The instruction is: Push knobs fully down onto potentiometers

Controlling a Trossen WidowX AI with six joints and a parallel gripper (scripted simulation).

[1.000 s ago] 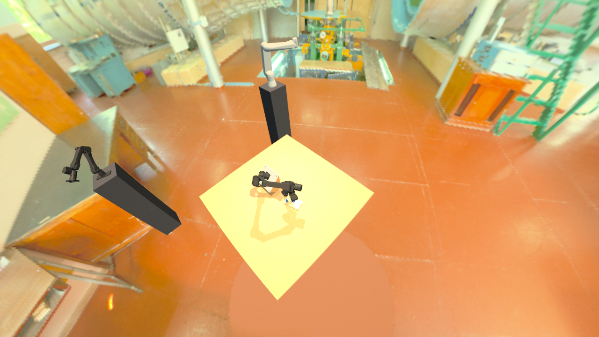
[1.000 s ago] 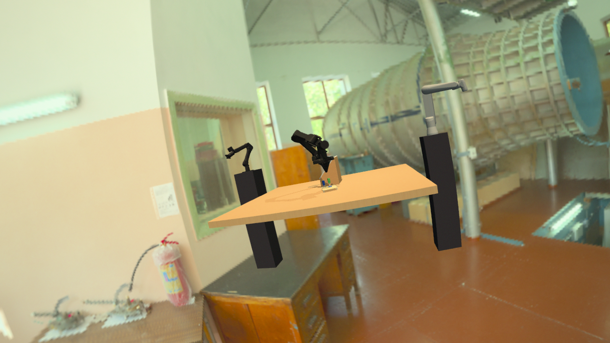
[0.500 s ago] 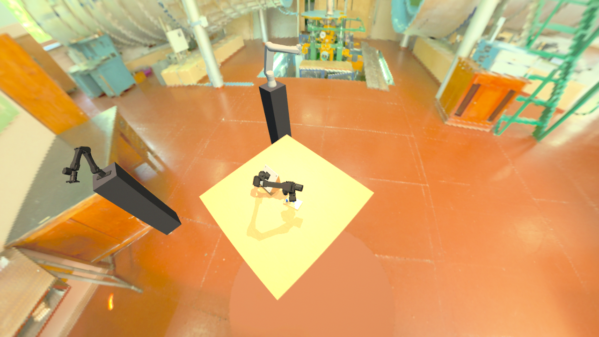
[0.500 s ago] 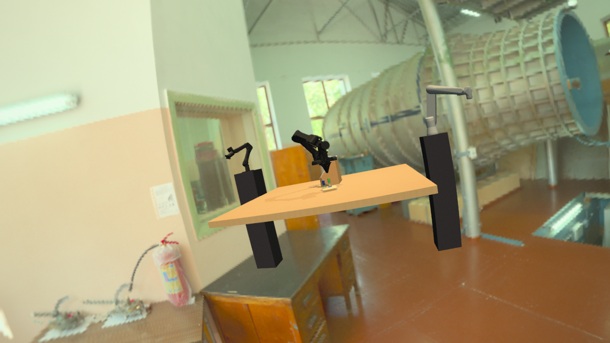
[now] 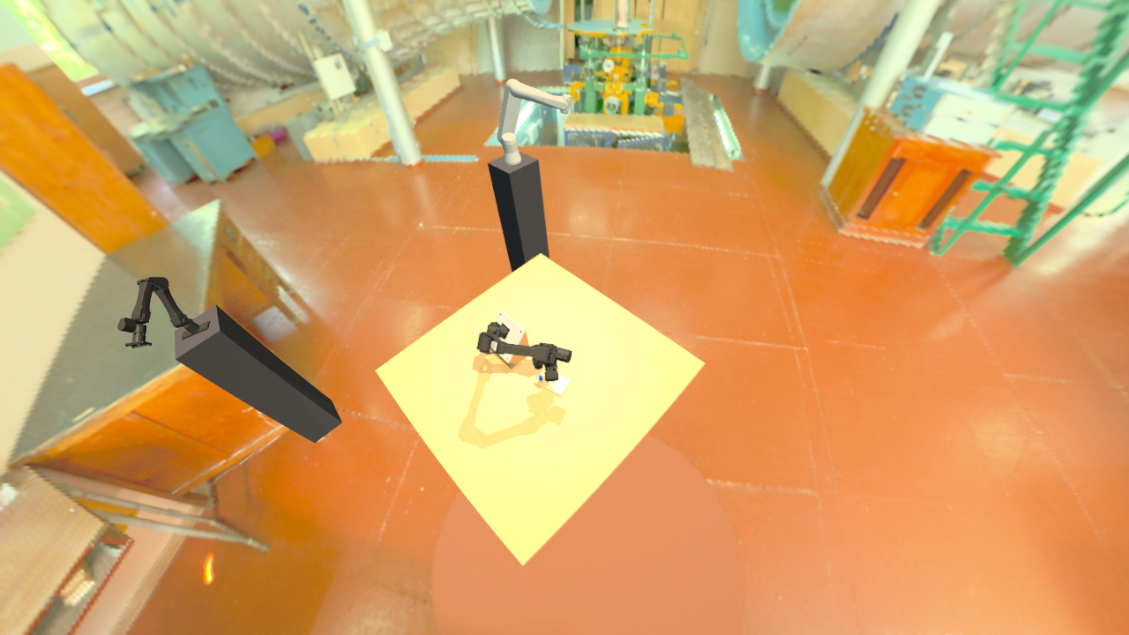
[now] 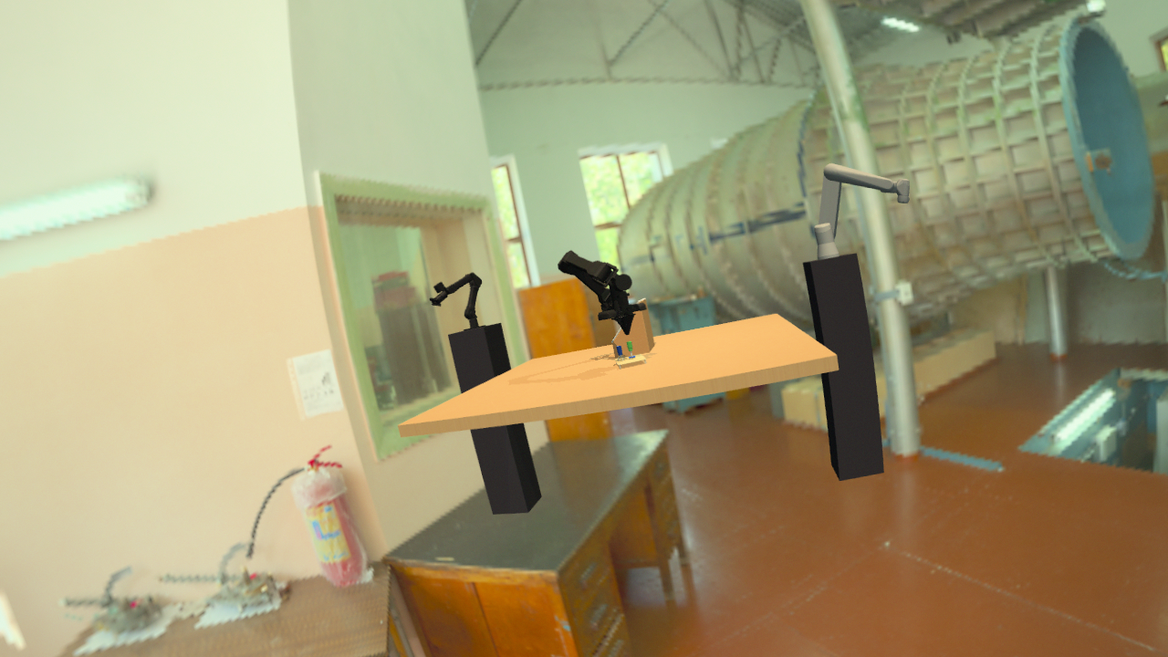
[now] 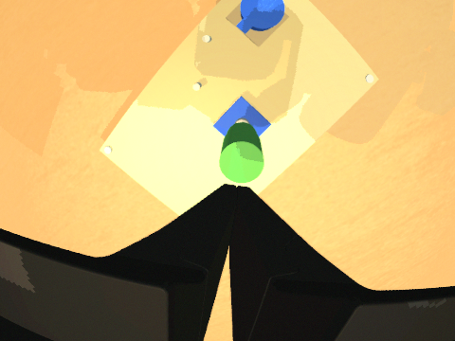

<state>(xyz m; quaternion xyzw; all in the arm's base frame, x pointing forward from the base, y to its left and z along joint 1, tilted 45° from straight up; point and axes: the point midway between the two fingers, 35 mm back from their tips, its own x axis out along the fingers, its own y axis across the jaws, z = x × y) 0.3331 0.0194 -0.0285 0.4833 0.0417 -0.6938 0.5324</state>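
My gripper tip is 40 mm above the green knob. Also, from my gripper tip: blue knob: 50 mm to the right, 50 mm below, 40 mm behind.
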